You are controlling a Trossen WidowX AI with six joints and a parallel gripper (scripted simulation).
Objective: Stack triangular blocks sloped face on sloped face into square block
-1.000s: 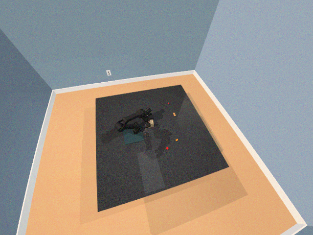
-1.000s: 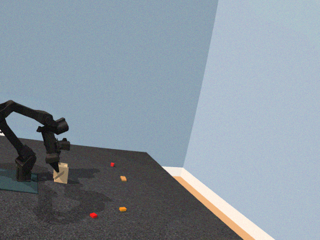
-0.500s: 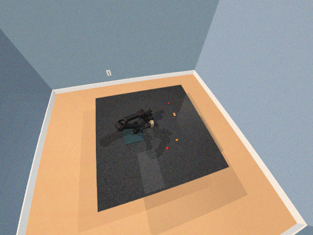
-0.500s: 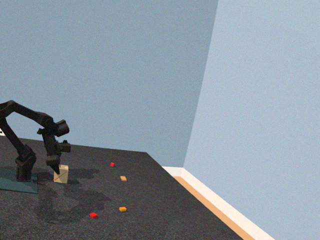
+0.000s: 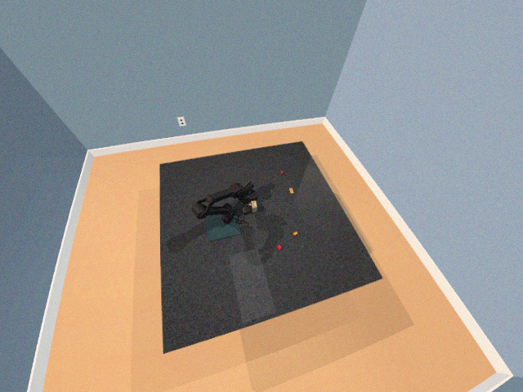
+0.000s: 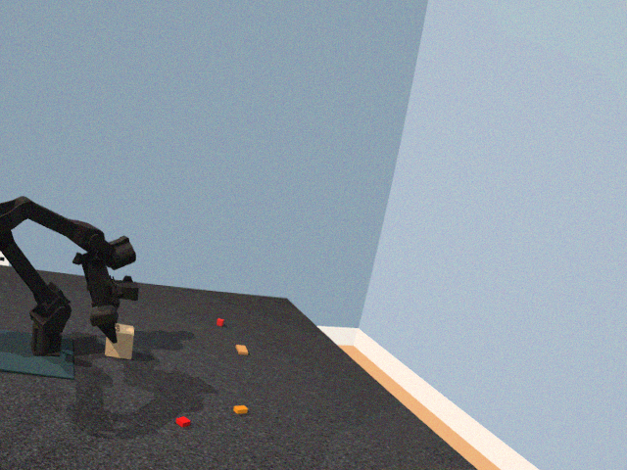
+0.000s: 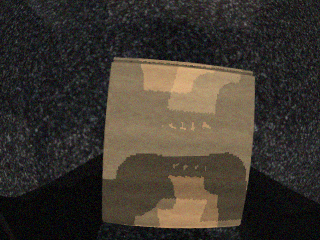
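The triangular block lies 10 mm behind my gripper tip and 10 mm above it.
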